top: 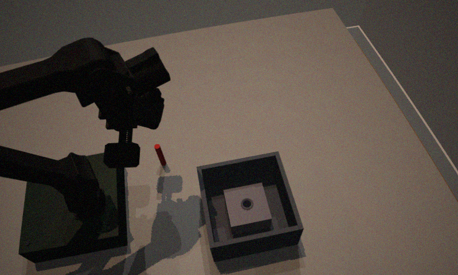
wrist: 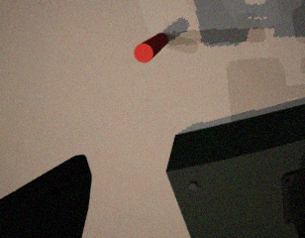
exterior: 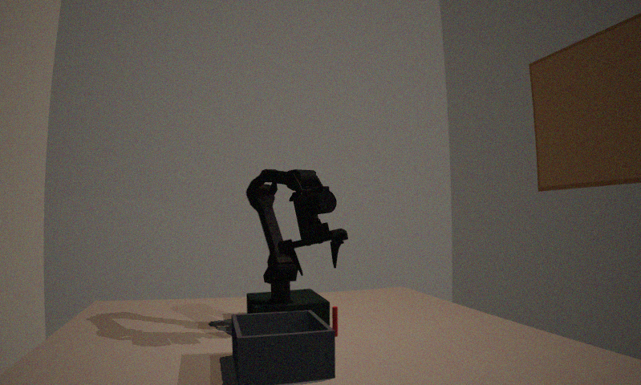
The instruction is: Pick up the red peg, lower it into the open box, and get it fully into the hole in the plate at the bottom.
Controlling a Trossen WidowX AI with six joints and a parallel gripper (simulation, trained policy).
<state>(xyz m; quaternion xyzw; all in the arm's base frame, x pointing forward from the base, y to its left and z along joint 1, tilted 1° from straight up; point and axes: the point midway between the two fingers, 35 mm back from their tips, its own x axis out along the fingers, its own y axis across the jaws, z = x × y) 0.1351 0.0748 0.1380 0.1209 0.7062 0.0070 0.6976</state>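
Now: gripper tip 13 cm above the red peg, 4 cm to the right of it and 3 cm short of it. Also, from my gripper tip: grey plate: 21 cm ahead, 15 cm to the right, 13 cm below; grey box: 21 cm ahead, 15 cm to the right, 15 cm below.
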